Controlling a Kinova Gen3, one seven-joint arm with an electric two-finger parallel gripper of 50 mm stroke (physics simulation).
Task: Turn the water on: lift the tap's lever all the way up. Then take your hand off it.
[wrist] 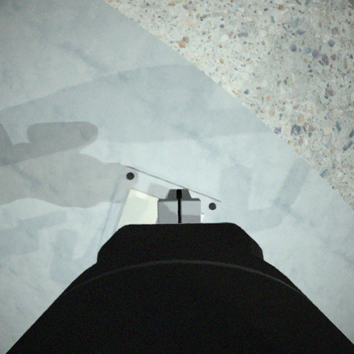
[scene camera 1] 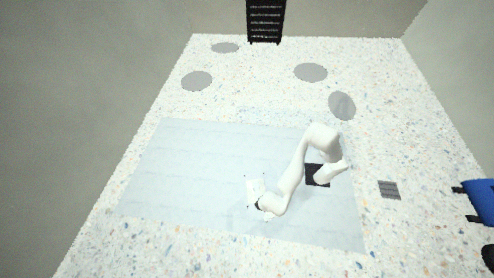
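Pixels of known places: arm's base, origin of its link: (scene camera 1: 319, 178).
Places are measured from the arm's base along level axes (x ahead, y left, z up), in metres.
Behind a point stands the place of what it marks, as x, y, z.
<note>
The tap's pale base (scene camera 1: 254, 186) @[0.440, 0.206, 0.144] (wrist: 136, 211) lies on the light blue table, with small dark dots at its corners. In the wrist view part of its cream surface shows left of the fingers, and the rest is hidden behind the gripper. The tap's lever cannot be made out in the wrist view, and in the scene view it cannot be told apart from the white base. My gripper (scene camera 1: 258, 204) @[0.371, 0.316, 0.144] (wrist: 178, 200) is shut and empty, its fingertips over the base near one of its short ends. Whether they touch the tap cannot be told.
The light blue marbled surface (scene camera 1: 175, 165) @[1.102, 0.161, -0.012] (wrist: 150, 100) lies on a speckled floor (scene camera 1: 400, 125) (wrist: 300, 75). The arm's black mount (scene camera 1: 311, 175) @[0.059, -0.008, 0.000] is to the right. A grey grate (scene camera 1: 389, 190), a blue object (scene camera 1: 481, 200) at the right edge and a black rack (scene camera 1: 249, 30) at the back also show.
</note>
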